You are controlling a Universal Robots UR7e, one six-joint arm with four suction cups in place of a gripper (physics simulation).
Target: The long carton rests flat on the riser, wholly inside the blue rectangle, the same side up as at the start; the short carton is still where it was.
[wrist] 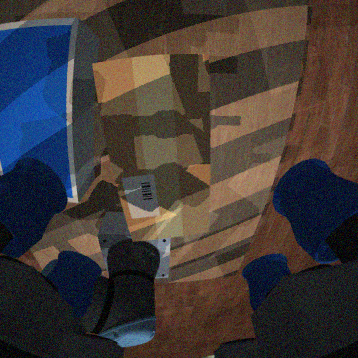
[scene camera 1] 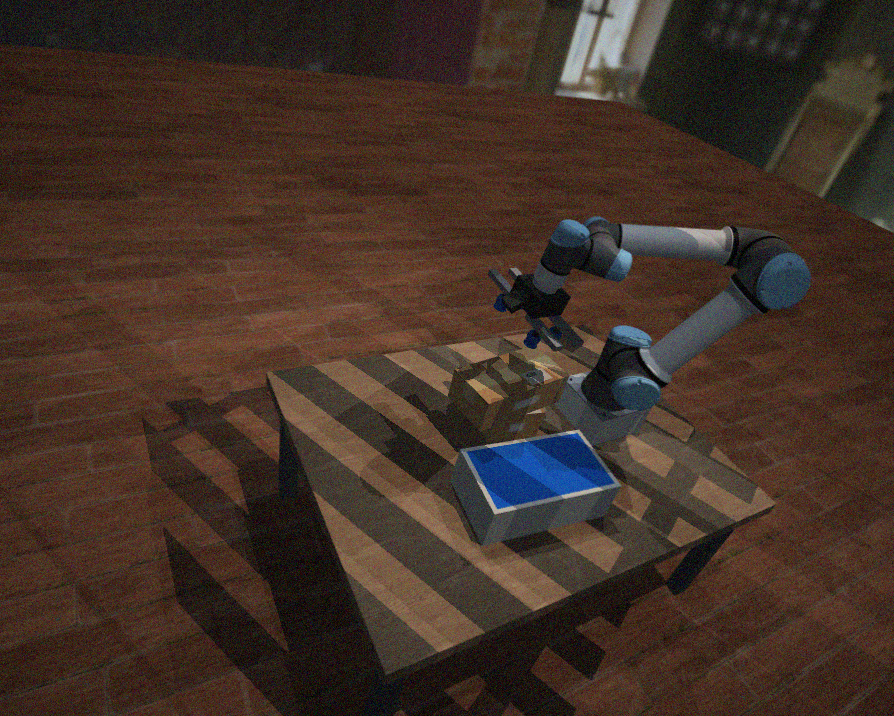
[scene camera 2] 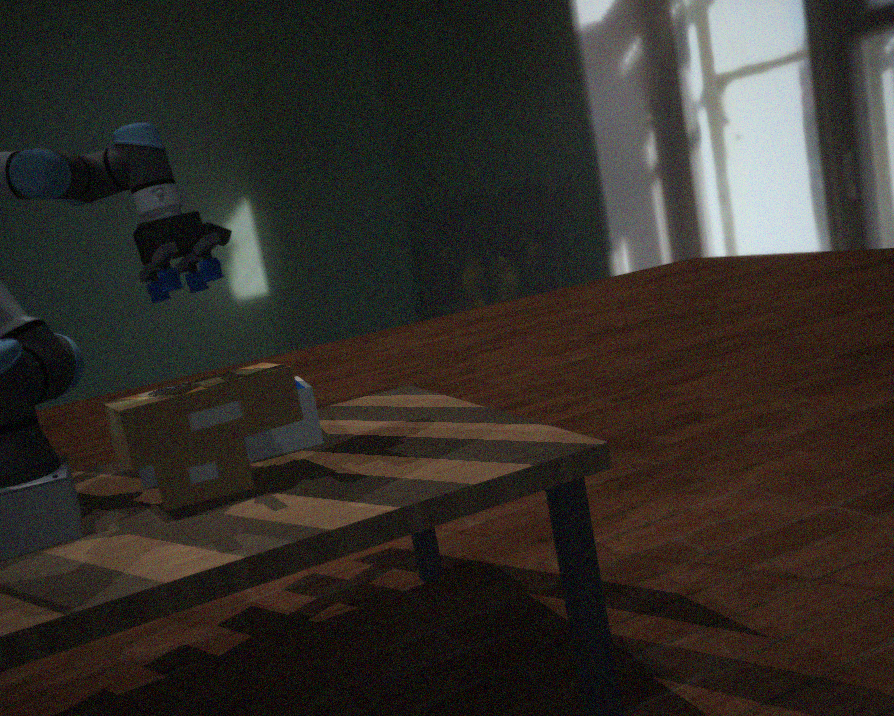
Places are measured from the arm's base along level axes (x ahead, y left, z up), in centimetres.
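Where they show: hand, tool point: (wrist: pixel 168 241) (scene camera 1: pixel 525 323) (scene camera 2: pixel 186 289); arm's base, link origin: (wrist: pixel 133 257) (scene camera 1: pixel 605 393) (scene camera 2: pixel 12 477).
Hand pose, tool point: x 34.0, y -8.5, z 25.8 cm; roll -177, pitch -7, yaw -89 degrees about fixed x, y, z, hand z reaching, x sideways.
Things, the pixels of their top centre, and the offset from my tool point. Level surfaces: height alone.
- long carton, top centre: (wrist: pixel 161 165) (scene camera 2: pixel 197 384) (scene camera 1: pixel 513 372) dy -0.1, dx -1.9, dz -16.6 cm
- short carton, top centre: (scene camera 2: pixel 197 439) (scene camera 1: pixel 513 402) dy +1.8, dx -3.8, dz -26.6 cm
- grey riser, top centre: (scene camera 2: pixel 220 400) (wrist: pixel 25 118) (scene camera 1: pixel 541 467) dy +26.2, dx +5.7, dz -24.6 cm
- blue rectangle, top centre: (wrist: pixel 25 118) (scene camera 1: pixel 541 467) dy +26.2, dx +5.7, dz -24.6 cm
- striped-looking table, surface height: dz -36.6 cm
The long carton (scene camera 1: pixel 477 402) (scene camera 2: pixel 160 432) (wrist: pixel 155 150) is brown, with a barcode label on top in the wrist view. It lies flat across the short carton (scene camera 2: pixel 205 484), overhanging it at both ends. The short carton stands on the table and is mostly hidden in scene camera 1. The grey riser (scene camera 1: pixel 552 518) (scene camera 2: pixel 287 441) (wrist: pixel 86 125) stands beside them; its top bears the blue rectangle (scene camera 1: pixel 537 469) (wrist: pixel 35 100), with a pale border and no carton on it. My suction gripper (scene camera 1: pixel 527 316) (scene camera 2: pixel 184 279) is open, its blue cups (wrist: pixel 315 200) above the long carton and apart from it.
The striped-looking table (scene camera 1: pixel 388 596) (scene camera 2: pixel 477 477) (wrist: pixel 250 180) bears the cartons, the riser and the arm's base (scene camera 1: pixel 604 421) (scene camera 2: pixel 37 518). The base stands close to the cartons' near end. The table's edge runs along the carton's right side in the wrist view.
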